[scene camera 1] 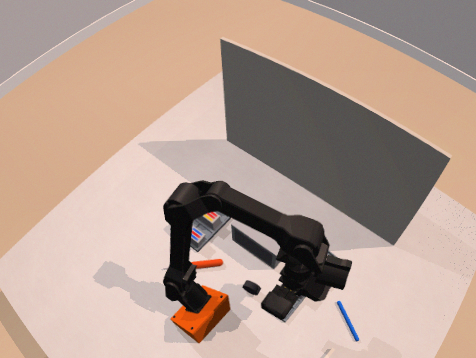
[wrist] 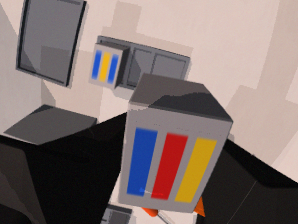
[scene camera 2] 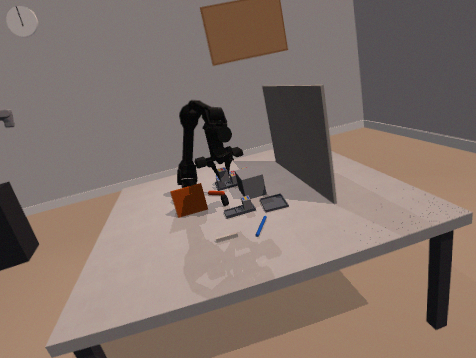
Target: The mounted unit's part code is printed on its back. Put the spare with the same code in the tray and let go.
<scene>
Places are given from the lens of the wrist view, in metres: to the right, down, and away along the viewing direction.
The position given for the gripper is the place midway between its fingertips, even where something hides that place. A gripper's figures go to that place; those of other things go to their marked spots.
gripper [wrist: 165,126]: 0.01, 0.01, 0.09
mounted unit [wrist: 47,123]: -0.15, 0.02, 0.24
rack [wrist: 142,58]: -0.01, -0.07, 0.24
The marked spots on the rack and the mounted unit are 0.16 m apart.
</scene>
